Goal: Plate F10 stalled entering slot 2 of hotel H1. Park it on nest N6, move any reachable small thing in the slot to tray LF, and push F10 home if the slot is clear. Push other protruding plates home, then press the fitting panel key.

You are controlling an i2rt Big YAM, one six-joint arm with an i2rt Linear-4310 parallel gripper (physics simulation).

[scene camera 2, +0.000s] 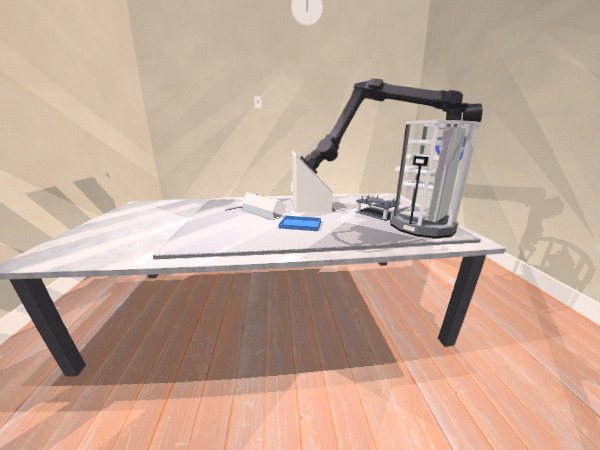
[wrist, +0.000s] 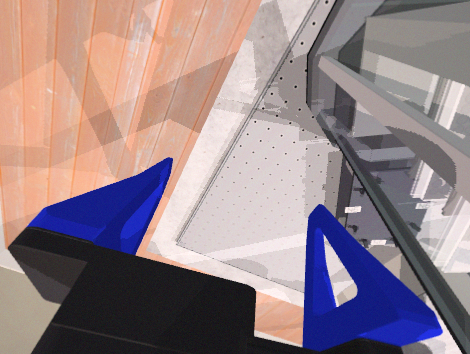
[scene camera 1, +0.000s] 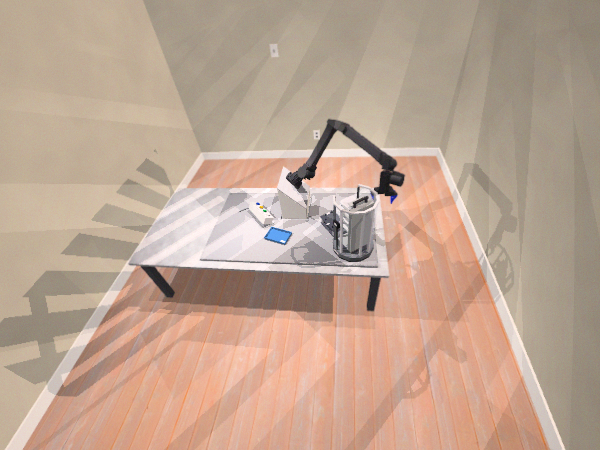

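Seen in the pictures: gripper, between the fingertips: (wrist: 245, 188) (scene camera 1: 382, 204); arm's base, origin of its link: (scene camera 2: 307, 166) (scene camera 1: 293, 180).
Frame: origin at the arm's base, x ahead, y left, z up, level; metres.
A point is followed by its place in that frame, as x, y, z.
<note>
Hotel H1 (scene camera 1: 353, 257) @(0.478, 0.491, -0.155) (scene camera 2: 425, 229) @(0.476, 0.430, -0.161) (wrist: 435, 290) @(0.263, 0.537, 0.110) is a tall clear-walled tower on a dark base. Inside it, pale levels show in scene camera 2; one thin pale edge (scene camera 2: 401, 169) @(0.361, 0.356, 0.035) sticks out on the left, its label unreadable. My gripper (scene camera 1: 393, 198) (scene camera 2: 450, 150) @(0.223, 0.619, 0.058) (wrist: 245, 188) @(0.223, 0.619, 0.058) has blue fingers; it is open and empty, on the hotel's far side at upper-level height. Nest N6 (scene camera 1: 328, 221) @(0.230, 0.293, -0.131) (scene camera 2: 376, 202) @(0.229, 0.315, -0.131) (wrist: 372, 222) @(0.179, 0.325, -0.131) is a low dark stand beside the hotel; no plate shows on it. Tray LF (scene camera 1: 278, 235) @(0.360, -0.024, -0.189) (scene camera 2: 300, 225) @(0.418, -0.022, -0.174) is blue. The panel (scene camera 1: 260, 215) @(0.259, -0.180, -0.122) (scene camera 2: 260, 205) @(0.251, -0.210, -0.144) has coloured keys. Slot 2's inside is unclear.
The pale wedge-shaped arm mount (scene camera 1: 292, 205) @(0.173, 0.034, -0.076) (scene camera 2: 311, 192) @(0.175, 0.020, -0.101) stands between the panel and the nest. A dark post with a small display (scene camera 2: 420, 160) @(0.451, 0.381, 0.077) stands at the hotel's front. In the wrist view, the hotel's wall and rails lie close to the right finger.
</note>
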